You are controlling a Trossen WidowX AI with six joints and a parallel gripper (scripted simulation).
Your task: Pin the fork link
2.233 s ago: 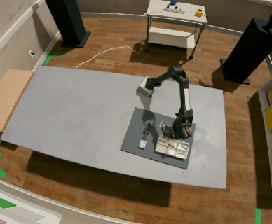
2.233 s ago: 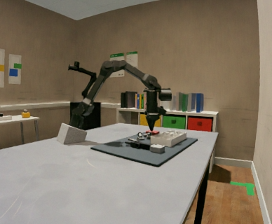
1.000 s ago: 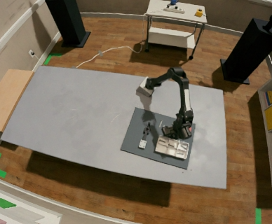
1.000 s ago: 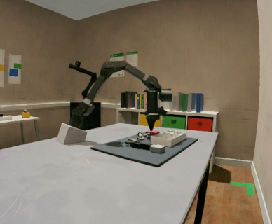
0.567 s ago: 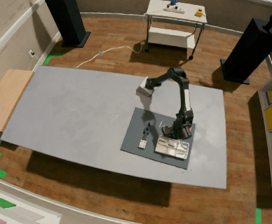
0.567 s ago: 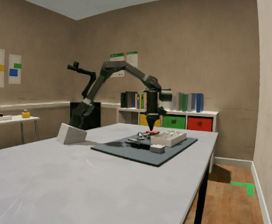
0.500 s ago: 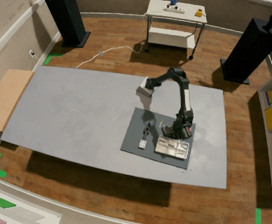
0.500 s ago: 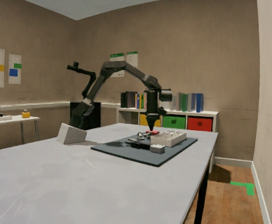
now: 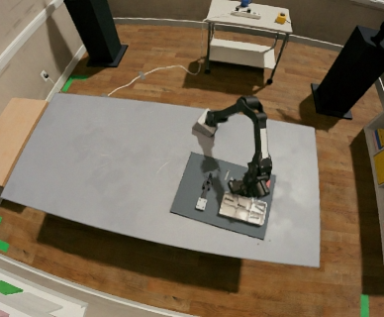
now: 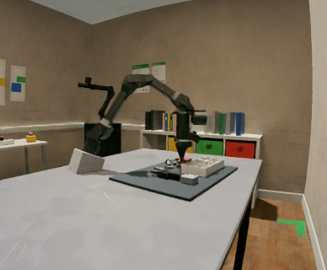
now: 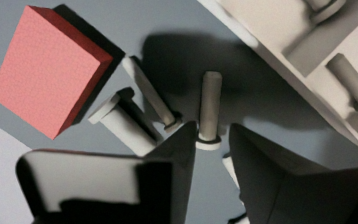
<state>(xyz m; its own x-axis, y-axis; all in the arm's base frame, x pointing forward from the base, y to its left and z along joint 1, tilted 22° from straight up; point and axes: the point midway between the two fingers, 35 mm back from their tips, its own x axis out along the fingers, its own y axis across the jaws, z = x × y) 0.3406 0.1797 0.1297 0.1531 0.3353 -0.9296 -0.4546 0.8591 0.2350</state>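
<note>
Right now the headed pin is 6 cm below my hand. The rest, counted from my hand: mat (3 cm ahead, 9 cm to the right, 7 cm below); then white parts box (10 cm ahead, 6 cm below); then thick pin (7 cm behind, 1 cm to the left, 6 cm below).
</note>
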